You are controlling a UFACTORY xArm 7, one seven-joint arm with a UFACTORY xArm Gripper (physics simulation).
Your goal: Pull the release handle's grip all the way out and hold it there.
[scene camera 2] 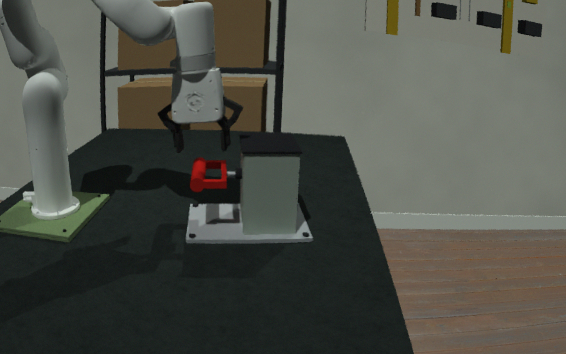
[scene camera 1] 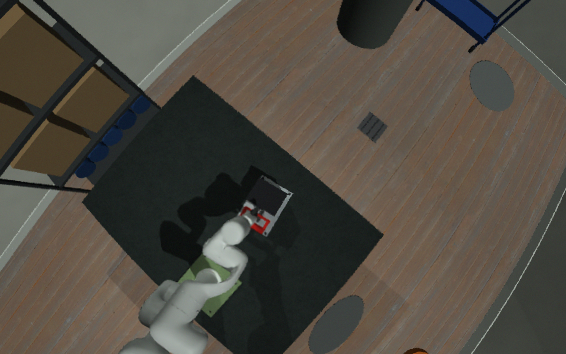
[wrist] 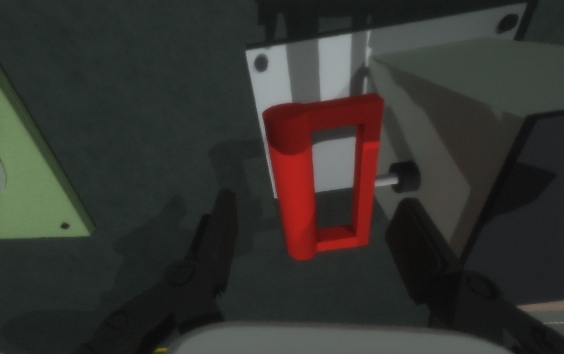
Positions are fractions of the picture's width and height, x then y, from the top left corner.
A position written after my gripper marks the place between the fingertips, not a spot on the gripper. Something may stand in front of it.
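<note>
A base plate (wrist: 0.59, 0.19) is visible, as is my gripper (scene camera 2: 0.36, 0.42).
</note>
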